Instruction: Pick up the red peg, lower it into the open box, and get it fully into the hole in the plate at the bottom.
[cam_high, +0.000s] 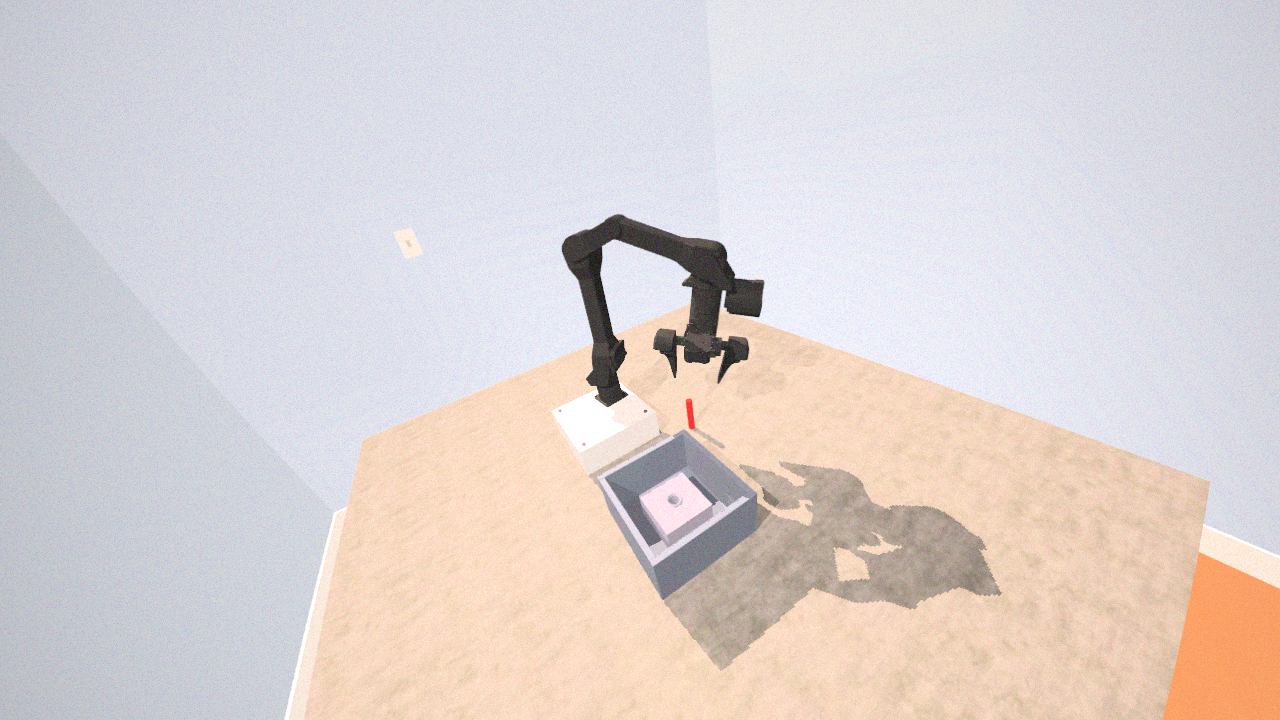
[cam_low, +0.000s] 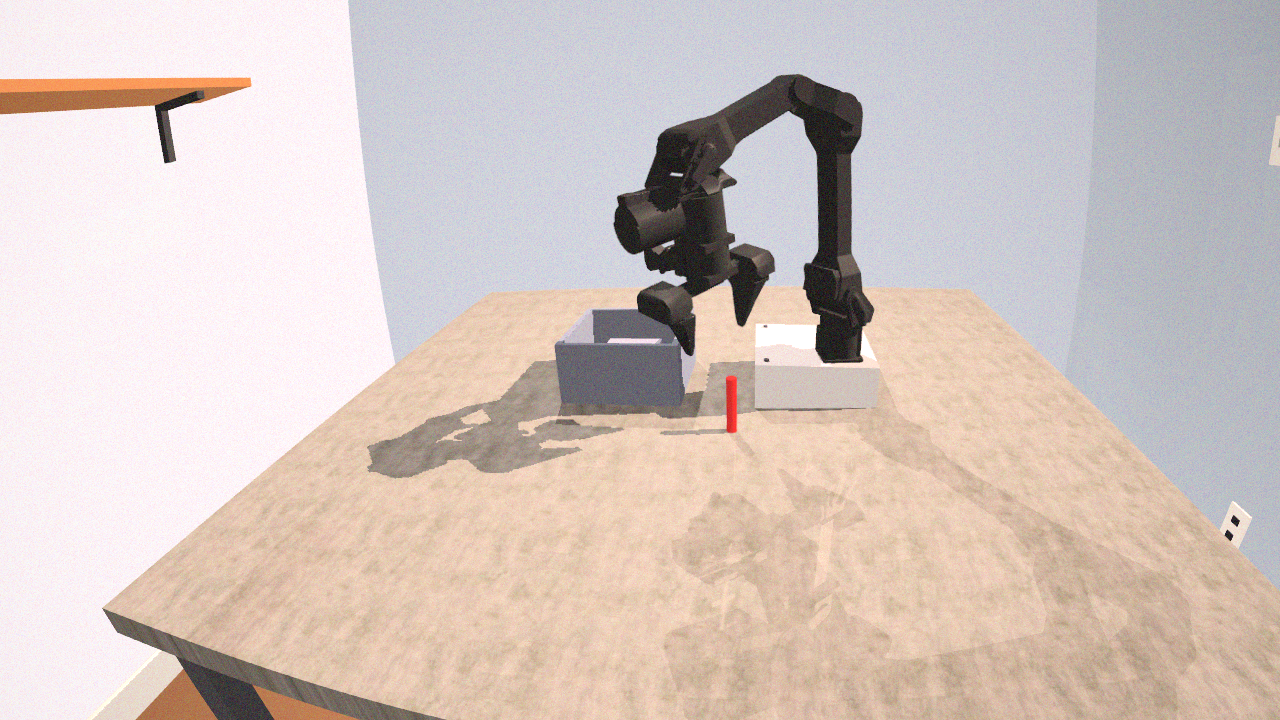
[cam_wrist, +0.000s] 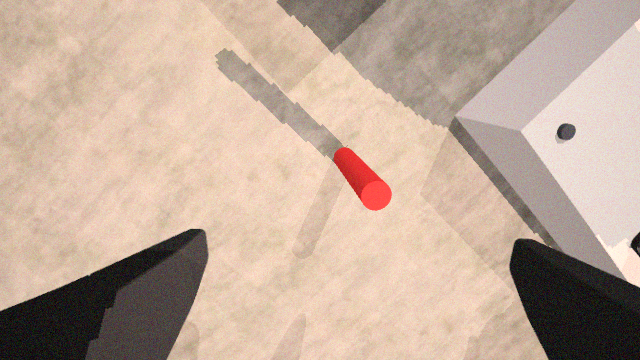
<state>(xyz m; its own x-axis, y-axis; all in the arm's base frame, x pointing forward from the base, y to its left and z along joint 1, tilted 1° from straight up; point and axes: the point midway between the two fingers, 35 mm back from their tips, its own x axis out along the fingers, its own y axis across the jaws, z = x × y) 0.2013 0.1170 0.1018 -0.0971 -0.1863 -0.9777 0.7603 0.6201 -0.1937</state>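
The red peg is 2 cm behind my gripper tip, 1 cm to the right of it and 10 cm below it. The rest, counted from my gripper tip: pale plate 13 cm ahead, 20 cm to the right, 9 cm below; grey box 13 cm ahead, 20 cm to the right, 11 cm below.
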